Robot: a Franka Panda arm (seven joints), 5 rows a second.
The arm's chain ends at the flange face. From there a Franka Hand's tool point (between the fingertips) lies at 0.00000 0.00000 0.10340 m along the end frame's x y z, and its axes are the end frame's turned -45 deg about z.
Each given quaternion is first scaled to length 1.
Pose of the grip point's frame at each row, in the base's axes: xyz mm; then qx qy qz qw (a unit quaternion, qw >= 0):
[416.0 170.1 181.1 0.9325 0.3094 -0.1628 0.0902]
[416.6 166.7 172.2 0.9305 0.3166 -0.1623 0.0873]
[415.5 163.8 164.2 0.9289 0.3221 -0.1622 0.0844]
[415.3 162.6 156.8 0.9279 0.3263 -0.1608 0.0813]
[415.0 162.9 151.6 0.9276 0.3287 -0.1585 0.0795]
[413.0 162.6 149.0 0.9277 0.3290 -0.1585 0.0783]
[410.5 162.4 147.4 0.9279 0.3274 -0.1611 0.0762]
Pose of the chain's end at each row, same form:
[441.6 197.9 277.3 0.9800 -0.0710 -0.1159 0.1456]
[442.1 194.1 268.6 0.9808 -0.0636 -0.1165 0.1428]
[441.0 190.8 260.7 0.9814 -0.0579 -0.1176 0.1400]
[440.7 189.1 253.5 0.9822 -0.0536 -0.1175 0.1367]
[440.0 188.9 248.5 0.9828 -0.0513 -0.1160 0.1341]
[438.1 188.4 245.9 0.9829 -0.0511 -0.1165 0.1330]
[436.3 187.9 244.2 0.9826 -0.0526 -0.1197 0.1321]

